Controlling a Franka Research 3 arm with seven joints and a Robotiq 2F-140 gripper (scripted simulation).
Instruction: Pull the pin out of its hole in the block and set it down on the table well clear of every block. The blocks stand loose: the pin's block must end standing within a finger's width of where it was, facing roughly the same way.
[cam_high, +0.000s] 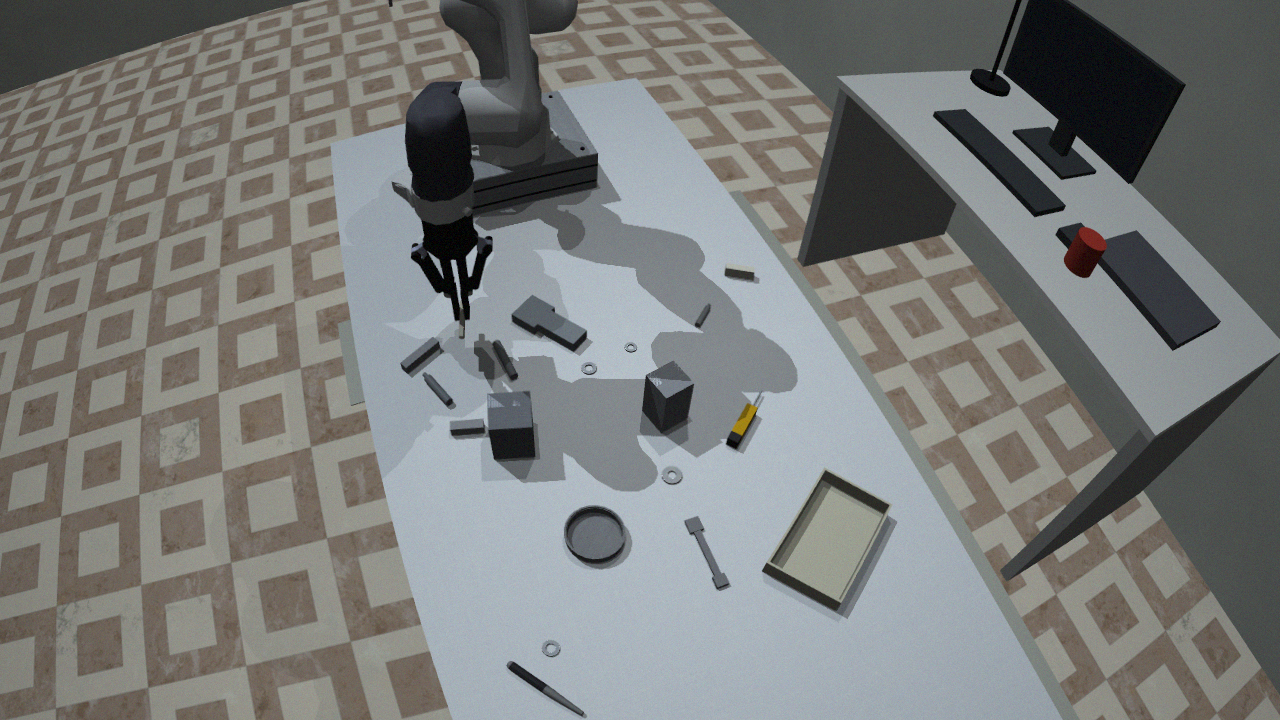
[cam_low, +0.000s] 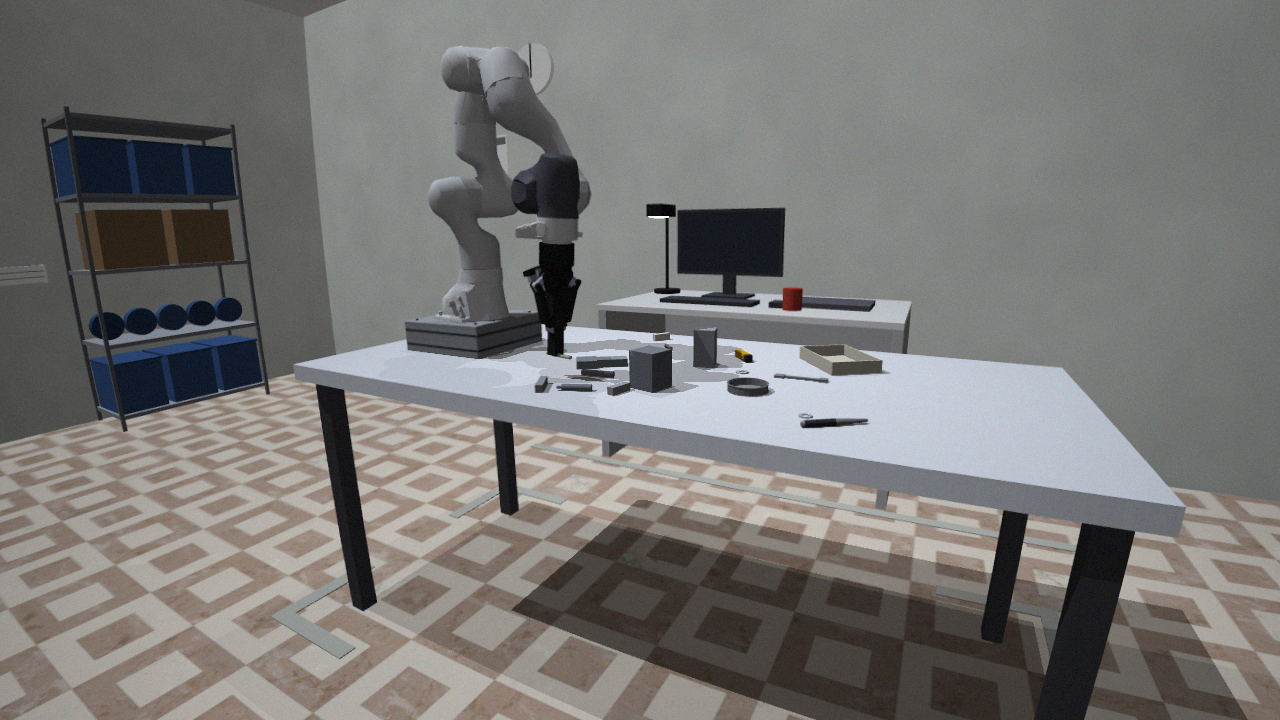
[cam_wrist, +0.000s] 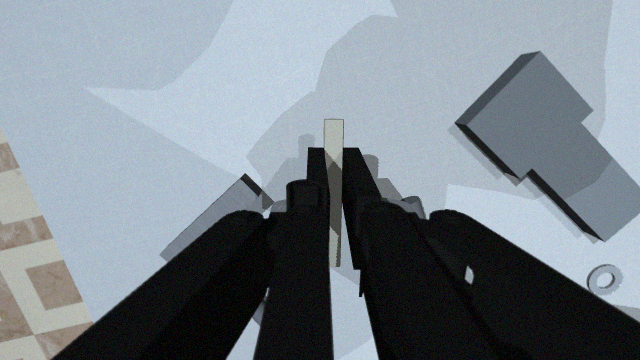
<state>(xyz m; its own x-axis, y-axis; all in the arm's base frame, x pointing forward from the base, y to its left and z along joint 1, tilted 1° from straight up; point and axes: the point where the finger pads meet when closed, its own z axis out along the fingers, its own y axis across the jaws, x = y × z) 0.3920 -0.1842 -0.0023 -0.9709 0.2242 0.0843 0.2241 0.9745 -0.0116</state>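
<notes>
Now: hand 2 cm short of the stepped plate, 14 cm to the right of it and 8 cm above it. Also, from my hand: dark grey block: 22 cm ahead, 3 cm to the left, 4 cm below; small grey bar: 19 cm ahead, 4 cm to the right, 8 cm below; cream pin: 1 cm ahead, 3 cm below.
</notes>
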